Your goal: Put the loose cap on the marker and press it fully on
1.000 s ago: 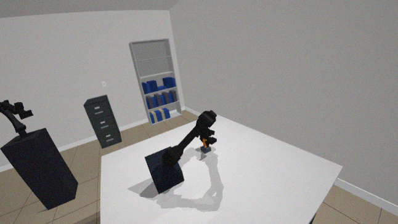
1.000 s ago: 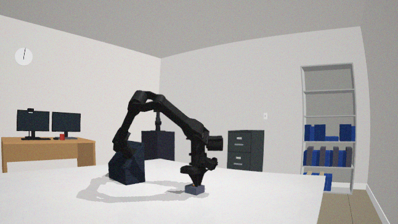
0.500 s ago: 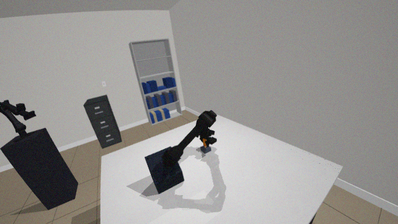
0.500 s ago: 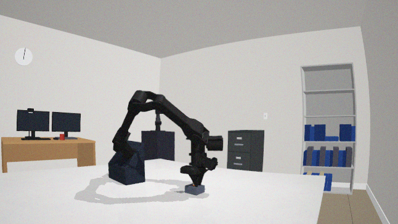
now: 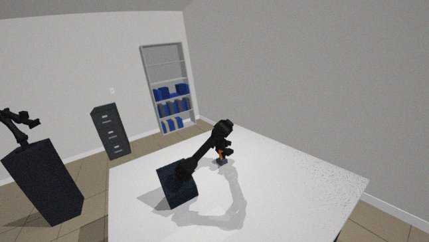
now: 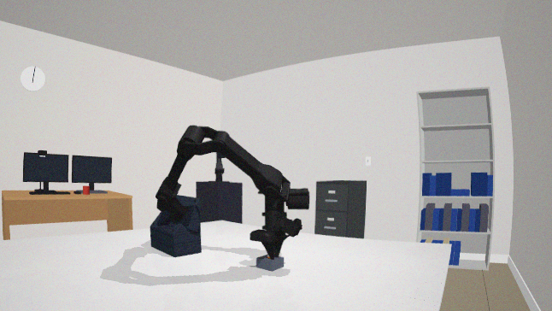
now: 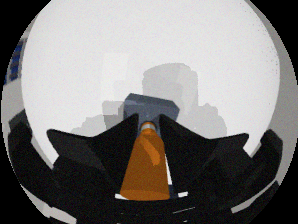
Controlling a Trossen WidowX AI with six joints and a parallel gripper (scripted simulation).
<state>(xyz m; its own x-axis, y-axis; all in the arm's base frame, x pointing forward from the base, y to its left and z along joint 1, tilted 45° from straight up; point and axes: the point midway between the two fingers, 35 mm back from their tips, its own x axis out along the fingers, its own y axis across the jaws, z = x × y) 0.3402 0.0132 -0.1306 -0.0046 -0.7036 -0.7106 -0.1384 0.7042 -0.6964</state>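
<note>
The orange cap is 1 cm behind my gripper tip and 5 cm above it.
</note>
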